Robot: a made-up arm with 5 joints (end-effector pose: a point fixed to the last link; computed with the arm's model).
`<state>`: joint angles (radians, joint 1 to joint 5).
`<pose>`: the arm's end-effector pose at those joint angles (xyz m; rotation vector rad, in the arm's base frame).
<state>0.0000 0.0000 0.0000 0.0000 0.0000</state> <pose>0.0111 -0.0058 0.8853 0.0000 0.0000 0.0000</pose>
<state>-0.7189 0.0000 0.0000 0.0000 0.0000</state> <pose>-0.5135 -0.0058 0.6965 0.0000 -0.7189 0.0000</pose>
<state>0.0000 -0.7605 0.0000 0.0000 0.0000</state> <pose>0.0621 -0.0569 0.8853 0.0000 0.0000 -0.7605</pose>
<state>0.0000 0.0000 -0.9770 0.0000 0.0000</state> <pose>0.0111 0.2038 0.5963 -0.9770 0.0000 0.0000</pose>
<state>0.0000 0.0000 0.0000 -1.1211 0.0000</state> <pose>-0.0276 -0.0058 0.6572 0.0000 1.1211 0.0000</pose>
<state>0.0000 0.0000 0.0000 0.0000 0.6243</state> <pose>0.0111 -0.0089 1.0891 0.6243 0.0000 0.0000</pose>
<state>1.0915 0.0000 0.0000 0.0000 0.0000</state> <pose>0.7082 -0.0058 0.4485 0.0000 1.0915 0.0000</pose>
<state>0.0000 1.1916 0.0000 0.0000 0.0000</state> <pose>-0.0960 -0.0264 0.8853 0.0000 0.0000 1.1916</pose>
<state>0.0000 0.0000 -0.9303 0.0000 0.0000</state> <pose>0.0111 0.2009 0.6138 -0.9303 0.0000 0.0000</pose>
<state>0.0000 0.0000 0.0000 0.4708 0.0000</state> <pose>-0.0485 -0.0058 0.9674 0.0000 -0.4708 0.0000</pose>
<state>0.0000 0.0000 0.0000 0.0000 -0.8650</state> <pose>0.0111 -0.1912 0.6778 -0.8650 0.0000 0.0000</pose>
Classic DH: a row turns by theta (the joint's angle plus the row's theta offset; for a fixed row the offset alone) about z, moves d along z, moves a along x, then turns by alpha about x. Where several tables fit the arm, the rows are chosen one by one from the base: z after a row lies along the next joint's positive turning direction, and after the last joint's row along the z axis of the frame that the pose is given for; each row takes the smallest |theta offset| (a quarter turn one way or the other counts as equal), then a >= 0, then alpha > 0; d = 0 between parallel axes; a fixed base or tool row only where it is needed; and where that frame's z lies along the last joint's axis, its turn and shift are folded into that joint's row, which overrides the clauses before.
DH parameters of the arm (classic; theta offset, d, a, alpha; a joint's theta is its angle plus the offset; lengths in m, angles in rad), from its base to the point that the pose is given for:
base (fixed): 0 0.0929 0 -1.5708
joint 1: 0 -0.0951 -0.0273 1.5708
joint 2: -1.5708 0.4507 0.0778 -1.5708
joint 3: -1.5708 -0.1626 0.2585 -1.5708
joint 4: 0 0.1503 0.1803 1.5708
joint 5: -1.5708 0.201 0.3174 -1.5708
tool (fixed): -1.5708 -0.0971 0 0

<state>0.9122 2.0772 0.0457 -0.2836 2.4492</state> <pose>1.0228 0.2566 0.5302 -1.3952 -2.5380 0.0209</pose>
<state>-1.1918 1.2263 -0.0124 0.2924 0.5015</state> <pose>-0.9825 -0.0992 0.3346 -0.2226 -0.9332 1.4517</pose>
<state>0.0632 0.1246 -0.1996 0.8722 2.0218</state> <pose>-0.3530 -0.2751 1.3329 1.7607 -0.2996 0.9270</pose>
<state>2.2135 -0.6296 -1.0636 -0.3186 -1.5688</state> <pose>0.6319 -0.2002 -0.2278 1.1253 -1.1245 -2.0134</pose>
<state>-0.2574 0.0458 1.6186 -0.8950 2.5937</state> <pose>0.2640 -0.5104 0.2273 -1.9920 -1.1512 0.2860</pose>
